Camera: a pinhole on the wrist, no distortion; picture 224 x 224 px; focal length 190.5 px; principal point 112.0 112.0 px. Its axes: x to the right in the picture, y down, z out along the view. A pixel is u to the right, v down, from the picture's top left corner.
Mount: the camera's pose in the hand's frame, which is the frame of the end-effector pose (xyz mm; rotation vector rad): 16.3 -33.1 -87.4 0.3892 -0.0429 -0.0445
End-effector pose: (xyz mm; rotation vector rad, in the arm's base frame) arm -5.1 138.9 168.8 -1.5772 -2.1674 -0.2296
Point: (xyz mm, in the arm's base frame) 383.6 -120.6 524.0
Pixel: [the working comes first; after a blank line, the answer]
In the camera's frame: -204.5 76.8 -486.4

behind the camera
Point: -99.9 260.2 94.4
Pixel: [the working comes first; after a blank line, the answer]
In the camera's frame: 85.8 82.7 205.7

191.5 188.6
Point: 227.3 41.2 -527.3
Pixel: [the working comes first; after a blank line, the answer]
In the camera's frame: -463.1 495.9 469.3

outside the picture
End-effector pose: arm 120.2 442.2 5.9 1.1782 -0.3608 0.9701
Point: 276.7 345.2 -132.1
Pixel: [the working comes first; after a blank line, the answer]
In the camera's frame: -52.1 -108.9 217.1

66.3 16.4
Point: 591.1 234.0 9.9
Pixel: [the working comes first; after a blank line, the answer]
In the camera's frame: 190.4 -170.2 479.5

187.6 44.4
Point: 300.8 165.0 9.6
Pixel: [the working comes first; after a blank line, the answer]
In the camera's frame: -16.3 29.1 398.2

104.2 125.9
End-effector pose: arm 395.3 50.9 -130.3 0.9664 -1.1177 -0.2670
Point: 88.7 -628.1 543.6
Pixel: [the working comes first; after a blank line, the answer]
In the camera's frame: 708.3 532.1 585.0

outside the picture
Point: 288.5 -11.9 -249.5
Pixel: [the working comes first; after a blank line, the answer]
In the camera's frame: -91.3 10.9 214.0

30.7 121.7
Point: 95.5 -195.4 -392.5
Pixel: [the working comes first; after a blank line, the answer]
In the camera's frame: -138.9 -50.7 506.1

59.7 92.9
